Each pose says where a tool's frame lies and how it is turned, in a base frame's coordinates. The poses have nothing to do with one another.
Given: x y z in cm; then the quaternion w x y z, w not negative.
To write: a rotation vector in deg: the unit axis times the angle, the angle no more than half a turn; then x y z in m. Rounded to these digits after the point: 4 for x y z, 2 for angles.
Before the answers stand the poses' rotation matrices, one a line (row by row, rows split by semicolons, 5 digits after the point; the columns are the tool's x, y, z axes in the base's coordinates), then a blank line. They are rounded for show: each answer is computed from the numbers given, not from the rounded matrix.
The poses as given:
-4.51 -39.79 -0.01 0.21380 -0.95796 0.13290 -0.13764
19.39 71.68 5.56 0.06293 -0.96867 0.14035 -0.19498
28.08 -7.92 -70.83 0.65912 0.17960 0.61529 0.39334
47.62 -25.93 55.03 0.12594 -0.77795 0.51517 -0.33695
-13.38 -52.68 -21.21 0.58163 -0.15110 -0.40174 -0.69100
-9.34 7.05 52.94 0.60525 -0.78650 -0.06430 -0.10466
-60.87 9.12 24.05 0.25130 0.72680 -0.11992 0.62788
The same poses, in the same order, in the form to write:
0.92679 -0.19577 0.32053; -0.31348 -0.87325 0.37304; 0.20688 -0.44621 -0.87069
0.88457 -0.24737 0.39541; -0.29645 -0.95268 0.06719; 0.36008 -0.17665 -0.91604
-0.06660 -0.29751 0.95239; 0.73953 0.62605 0.24728; -0.66982 0.72080 0.17832
0.24213 -0.71668 0.65402; -0.88642 -0.43748 -0.15122; 0.39450 -0.54312 -0.74121
-0.27775 0.92522 -0.25851; -0.68241 -0.00062 0.73097; 0.67615 0.37944 0.63155
0.96982 0.22784 0.08680; -0.02555 -0.25907 0.96552; 0.24247 -0.93860 -0.24544
0.18278 -0.48989 0.85241; 0.14126 -0.84494 -0.51588; 0.97295 0.21470 -0.08523

-152.30 21.13 -21.88 -0.0451 -0.3979 -0.0001
-167.70 24.30 -33.76 0.1939 0.7168 0.0556
23.29 79.80 51.01 0.2808 -0.0792 -0.7083
-129.81 85.96 -56.22 0.4762 -0.2593 0.5503
-20.22 -53.77 -92.48 -0.1338 -0.5268 -0.2121
-104.24 -8.52 -13.87 -0.0934 0.0705 0.5294
113.30 -18.69 97.88 -0.6087 0.0912 0.2405

